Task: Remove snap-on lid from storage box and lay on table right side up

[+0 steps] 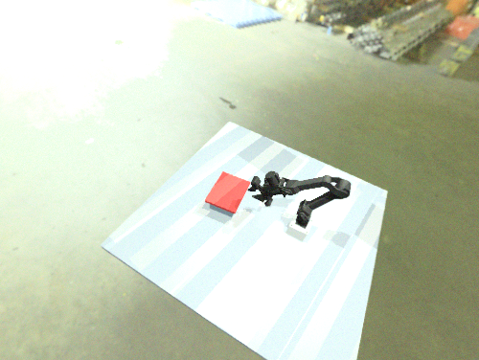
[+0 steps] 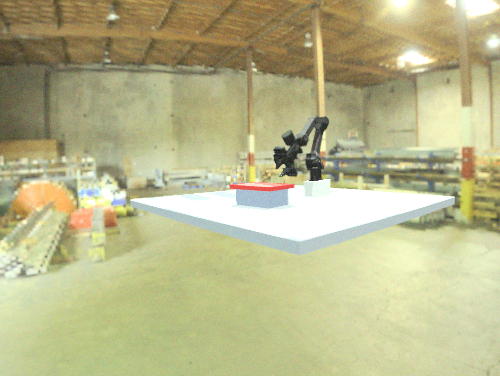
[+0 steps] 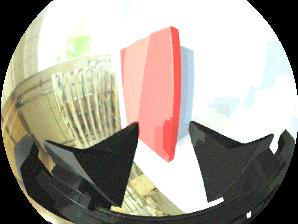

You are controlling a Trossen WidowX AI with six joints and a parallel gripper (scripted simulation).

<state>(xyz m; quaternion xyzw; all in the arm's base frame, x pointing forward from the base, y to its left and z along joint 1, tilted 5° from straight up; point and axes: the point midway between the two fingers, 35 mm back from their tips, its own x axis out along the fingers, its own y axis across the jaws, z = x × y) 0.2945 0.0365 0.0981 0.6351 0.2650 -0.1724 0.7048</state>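
The red lid is 12 cm ahead of my gripper tip, 5 cm below it and 2 cm to the left of it. Also, from my gripper tip: storage box 12 cm ahead, 10 cm below, 2 cm to the left.
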